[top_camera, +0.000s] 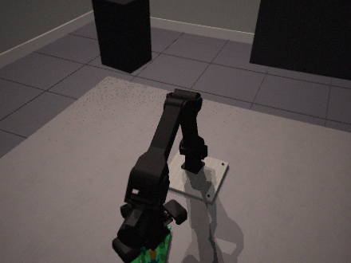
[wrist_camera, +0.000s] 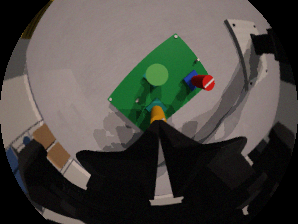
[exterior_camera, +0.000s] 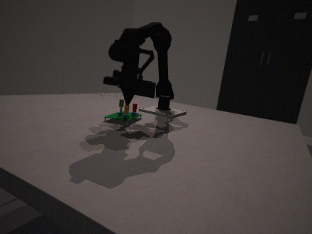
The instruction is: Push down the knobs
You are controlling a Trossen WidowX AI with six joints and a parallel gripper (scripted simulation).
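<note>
Now: the orange knob 10 mm below my gripper tip. The rest, counted from my gripper tip: red knob: 70 mm behind, 20 mm to the right, 20 mm below.
</note>
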